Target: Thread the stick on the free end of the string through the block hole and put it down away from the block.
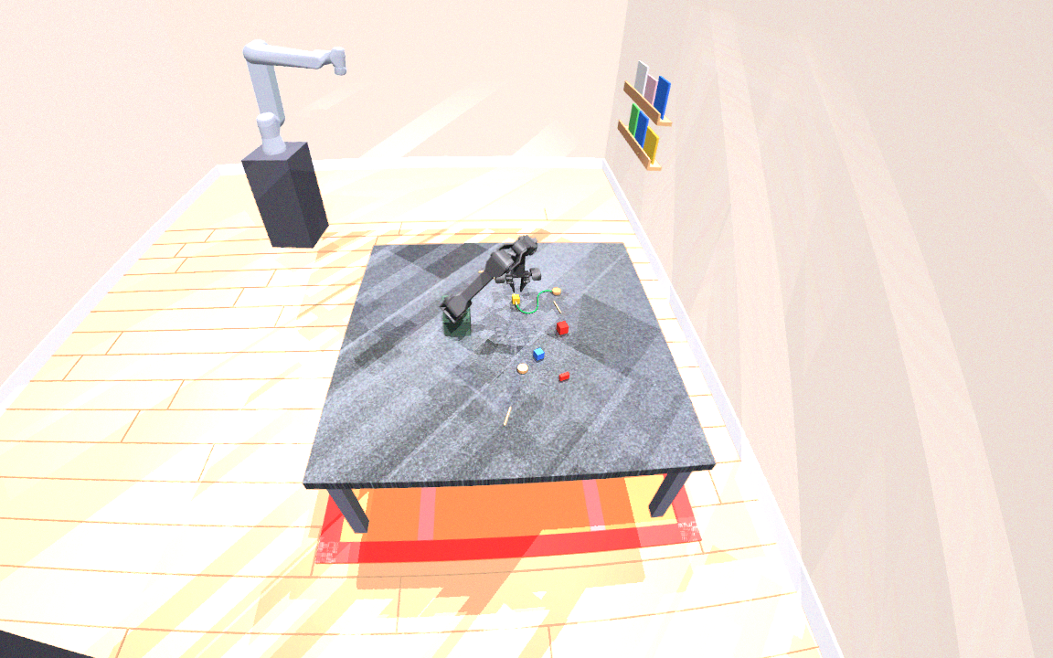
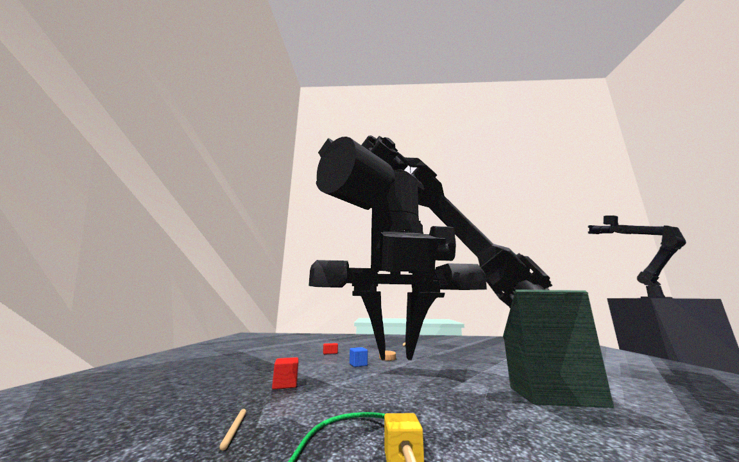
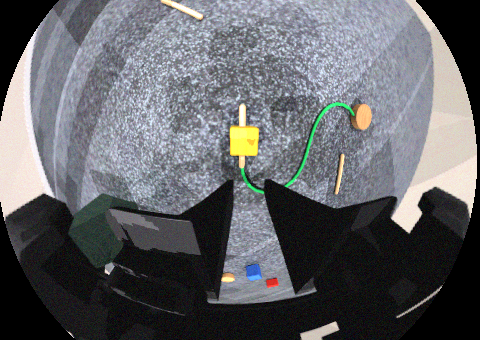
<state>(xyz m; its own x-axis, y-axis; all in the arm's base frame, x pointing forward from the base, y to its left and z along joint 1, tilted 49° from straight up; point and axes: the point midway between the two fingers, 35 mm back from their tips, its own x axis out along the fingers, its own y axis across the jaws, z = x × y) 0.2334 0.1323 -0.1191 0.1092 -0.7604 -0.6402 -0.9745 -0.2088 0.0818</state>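
My gripper tip is now 10 mm past the yellow wooden block, 20 mm to the right of it and 60 mm above it. Round my gripper tip: red cube: 190 mm ahead, 140 mm to the right, 60 mm below; then round wooden button: 170 mm ahead, 110 mm to the left, 70 mm below; then blue cube: 100 mm ahead, 290 mm to the right, 60 mm below.
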